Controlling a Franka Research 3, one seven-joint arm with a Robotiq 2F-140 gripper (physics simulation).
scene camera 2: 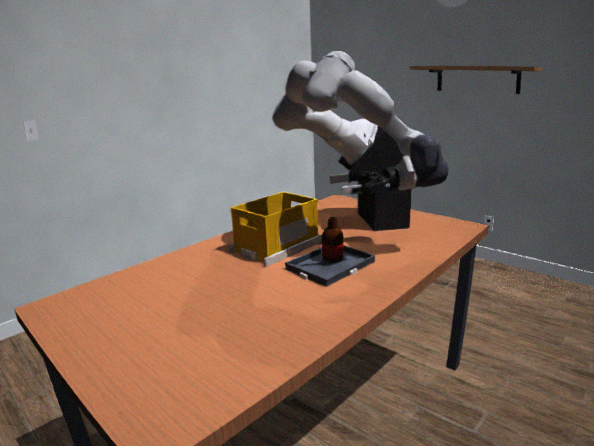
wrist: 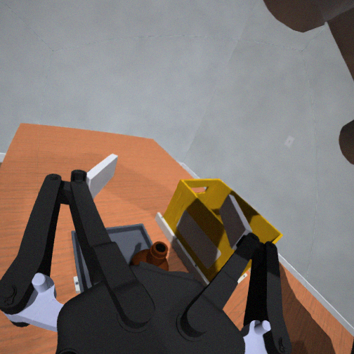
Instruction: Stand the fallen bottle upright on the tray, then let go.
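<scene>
A brown bottle [scene camera 2: 333,240] [wrist: 159,252] with a red label stands upright on the dark grey tray [scene camera 2: 326,281] [wrist: 143,231]. In the wrist view its neck and shoulder show, and the gripper body hides the lower part. My gripper [scene camera 2: 339,184] [wrist: 171,184] is open and empty. In the scene view it is above and behind the tray, higher than the bottle's top and apart from it, with its fingers pointing sideways.
A yellow crate [scene camera 2: 266,240] [wrist: 172,207] stands beside the tray, with a light strip [scene camera 2: 292,251] along its base on the tray's side. A black block [scene camera 2: 384,210] stands at the table's far end, below the gripper. A shelf [scene camera 2: 475,68] hangs on the wall.
</scene>
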